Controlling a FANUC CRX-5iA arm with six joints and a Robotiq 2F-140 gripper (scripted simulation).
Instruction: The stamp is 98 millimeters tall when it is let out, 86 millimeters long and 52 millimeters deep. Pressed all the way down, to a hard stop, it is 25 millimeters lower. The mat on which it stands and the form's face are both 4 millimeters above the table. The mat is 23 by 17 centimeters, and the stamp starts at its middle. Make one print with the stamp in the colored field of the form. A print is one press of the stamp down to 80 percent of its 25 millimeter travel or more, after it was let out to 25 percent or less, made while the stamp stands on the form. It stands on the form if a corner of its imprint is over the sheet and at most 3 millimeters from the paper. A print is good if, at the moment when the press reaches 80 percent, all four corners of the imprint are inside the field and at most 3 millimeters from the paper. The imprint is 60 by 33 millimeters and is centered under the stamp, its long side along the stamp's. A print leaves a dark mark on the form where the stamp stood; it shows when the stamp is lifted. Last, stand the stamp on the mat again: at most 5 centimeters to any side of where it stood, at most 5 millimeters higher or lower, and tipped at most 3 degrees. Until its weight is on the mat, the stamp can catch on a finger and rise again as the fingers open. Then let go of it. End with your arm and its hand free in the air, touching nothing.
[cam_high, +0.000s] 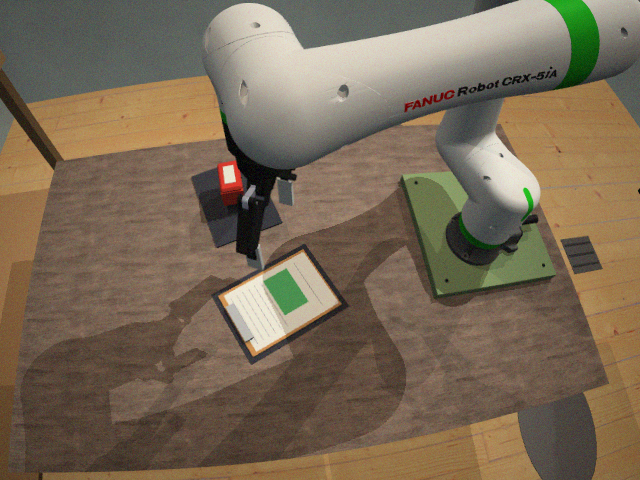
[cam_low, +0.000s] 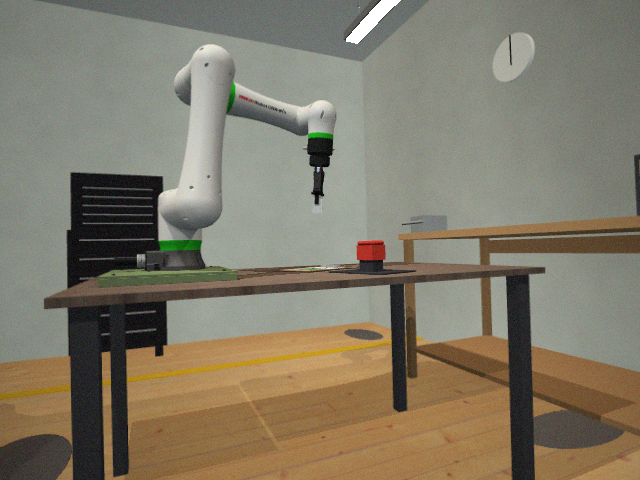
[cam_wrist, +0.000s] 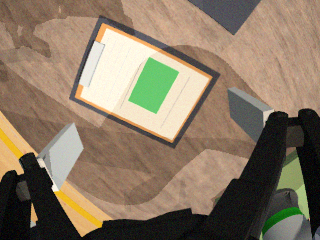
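Now: hand 8 cm short of the red stamp, 23 cm to the left of it and 17 cm above it. The rest, counted from my hand: dark mat: 8 cm ahead, 23 cm to the right, 22 cm below; form on clipboard: 2 cm ahead, 6 cm to the left, 22 cm below.
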